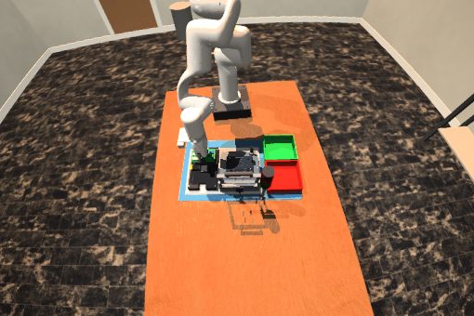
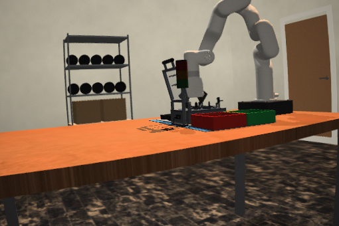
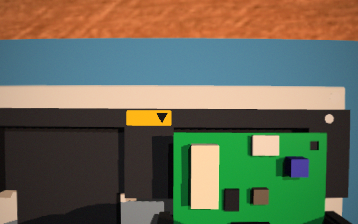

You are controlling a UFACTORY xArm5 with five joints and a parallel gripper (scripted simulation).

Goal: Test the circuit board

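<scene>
Now: the tester lid 200 mm ahead of my hand, 150 mm to the left of it and 130 mm above it. Round my hand: red bin (140 mm ahead, 360 mm to the left, 40 mm below); green circuit board (right at my hand); green bin (10 mm behind, 370 mm to the left, 40 mm below).
</scene>
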